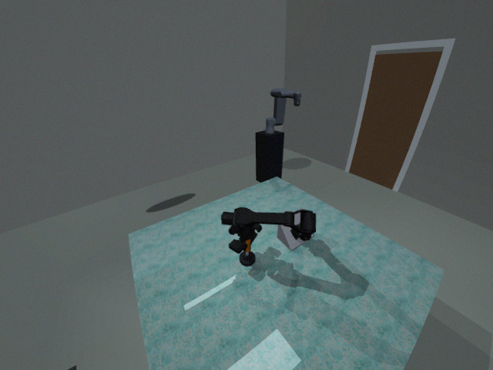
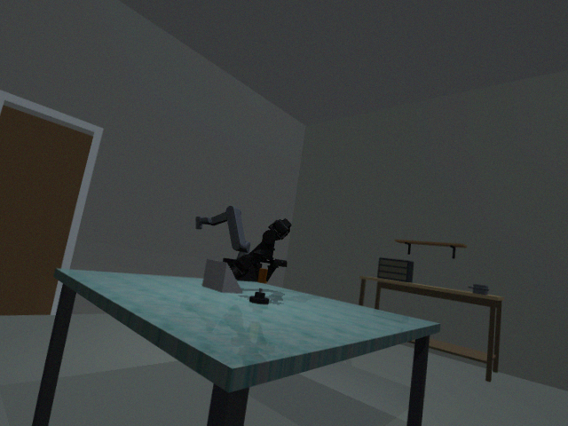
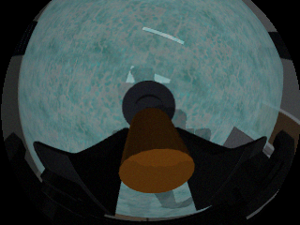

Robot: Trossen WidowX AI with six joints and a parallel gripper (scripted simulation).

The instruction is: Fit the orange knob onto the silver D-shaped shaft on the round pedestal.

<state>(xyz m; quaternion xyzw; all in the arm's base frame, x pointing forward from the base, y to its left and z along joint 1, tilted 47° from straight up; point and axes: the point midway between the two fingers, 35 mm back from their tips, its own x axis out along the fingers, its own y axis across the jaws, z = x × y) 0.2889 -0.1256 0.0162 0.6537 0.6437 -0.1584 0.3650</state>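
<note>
The orange knob lies 30 mm above my gripper tip. From my gripper tip the other things lie so: round black pedestal (60 mm below).
</note>
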